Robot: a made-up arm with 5 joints. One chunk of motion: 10 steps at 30 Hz.
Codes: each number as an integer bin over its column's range. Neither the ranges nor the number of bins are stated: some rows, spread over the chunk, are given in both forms.
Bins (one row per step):
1: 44 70 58 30 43 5
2: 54 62 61 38 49 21
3: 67 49 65 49 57 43
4: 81 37 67 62 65 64
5: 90 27 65 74 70 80
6: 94 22 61 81 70 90
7: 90 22 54 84 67 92
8: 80 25 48 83 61 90
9: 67 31 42 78 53 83
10: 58 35 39 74 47 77
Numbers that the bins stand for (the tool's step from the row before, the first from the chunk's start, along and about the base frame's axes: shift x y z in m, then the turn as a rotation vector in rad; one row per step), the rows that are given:
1: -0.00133 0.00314 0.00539 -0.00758 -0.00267 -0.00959
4: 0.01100 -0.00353 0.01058 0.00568 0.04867 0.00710
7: 0.01400 -0.00656 0.00309 0.01479 0.05333 0.01502
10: 0.00333 -0.00393 -0.00555 0.01065 0.00667 0.01078
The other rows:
2: 0.00200 0.00153 0.00712 -0.00426 0.01133 -0.00506
3: 0.00633 -0.00110 0.00942 0.00029 0.03000 0.00116
5: 0.01400 -0.00555 0.00942 0.01065 0.06033 0.01163
6: 0.01533 -0.00656 0.00712 0.01355 0.06033 0.01445
8: 0.01067 -0.00595 -0.00036 0.01437 0.03933 0.01445
9: 0.00633 -0.00474 -0.00382 0.01230 0.02067 0.01247

